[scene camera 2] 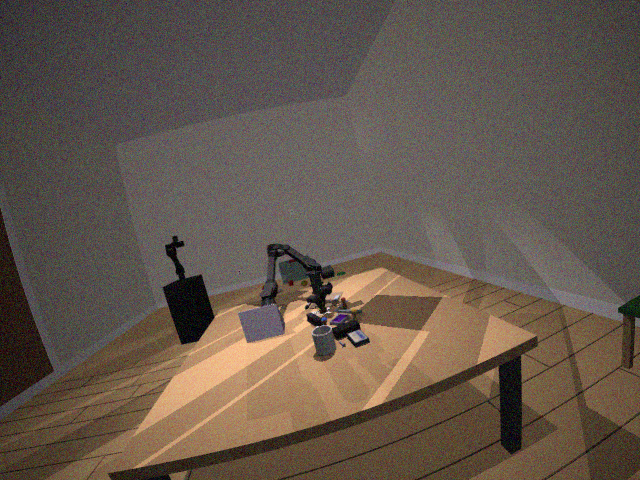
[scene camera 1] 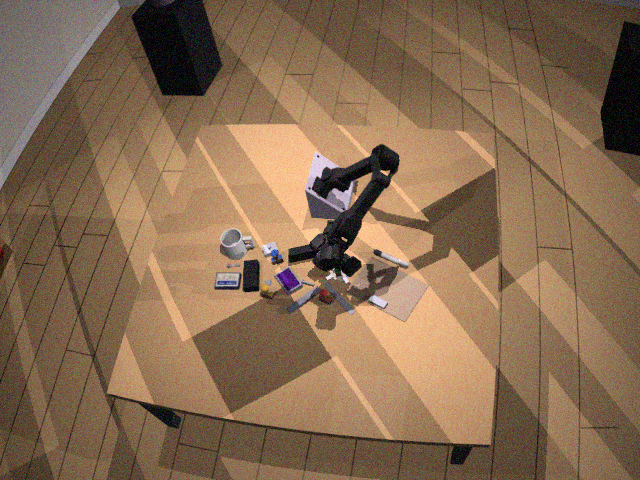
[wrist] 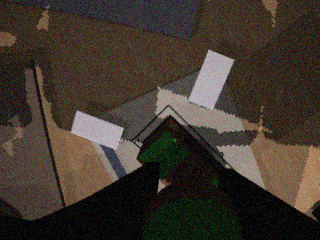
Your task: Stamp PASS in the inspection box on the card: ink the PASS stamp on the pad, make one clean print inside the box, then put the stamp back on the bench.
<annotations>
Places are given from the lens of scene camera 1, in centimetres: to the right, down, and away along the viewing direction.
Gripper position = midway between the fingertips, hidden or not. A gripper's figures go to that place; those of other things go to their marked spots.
gripper (scene camera 1: 337,267): 6, 10, 194
mug (scene camera 1: 233,242): -32, 1, 208
</annotations>
